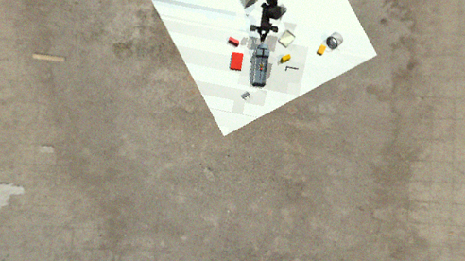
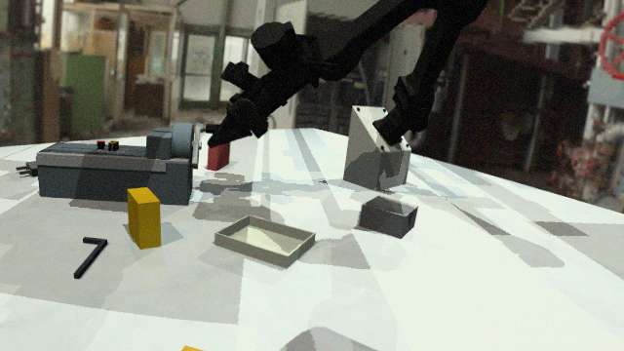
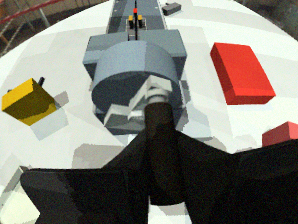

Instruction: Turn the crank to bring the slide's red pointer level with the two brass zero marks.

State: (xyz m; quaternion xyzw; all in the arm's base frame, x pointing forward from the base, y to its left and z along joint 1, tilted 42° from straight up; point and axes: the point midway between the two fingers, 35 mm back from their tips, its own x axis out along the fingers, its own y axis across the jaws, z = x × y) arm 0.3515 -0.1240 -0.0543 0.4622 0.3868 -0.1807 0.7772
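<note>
Now: the red pointer 150 mm ahead of my gripper tip, 110 mm to the right of it and 10 mm below it. From my gripper tip the other things lie so: flat red block 20 mm behind, 210 mm to the right, 70 mm below; dark crank handle 10 mm behind, 10 mm to the left, 30 mm above; yellow block 180 mm ahead, 90 mm to the left, 60 mm below.
</note>
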